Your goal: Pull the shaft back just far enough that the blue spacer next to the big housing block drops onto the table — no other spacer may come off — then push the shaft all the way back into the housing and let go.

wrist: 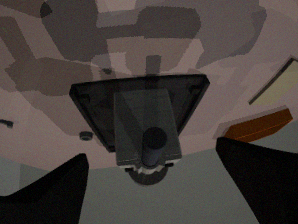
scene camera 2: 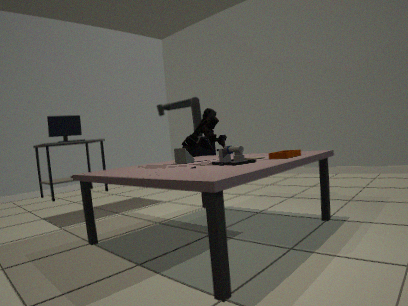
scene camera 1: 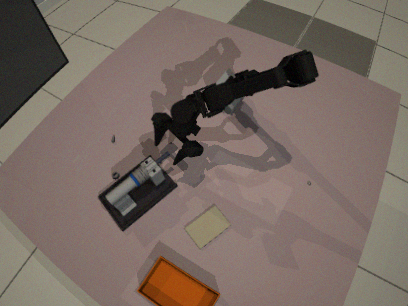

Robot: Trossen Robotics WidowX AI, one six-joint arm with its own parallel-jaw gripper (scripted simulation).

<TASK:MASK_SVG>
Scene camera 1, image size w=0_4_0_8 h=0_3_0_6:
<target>gripper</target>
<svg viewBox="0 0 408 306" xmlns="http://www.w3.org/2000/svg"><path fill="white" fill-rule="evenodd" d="M153 115L151 120L155 130L154 146L158 146L168 129L183 143L182 149L179 149L173 165L176 165L185 157L201 156L203 147L196 140L190 141L186 138L191 133L196 136L200 131L201 127L196 124L196 119L191 119L185 124L179 124L166 112Z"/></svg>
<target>cream pad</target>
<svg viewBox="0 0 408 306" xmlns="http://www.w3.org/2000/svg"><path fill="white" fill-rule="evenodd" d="M216 205L184 228L199 249L202 249L231 225Z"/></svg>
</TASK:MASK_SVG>
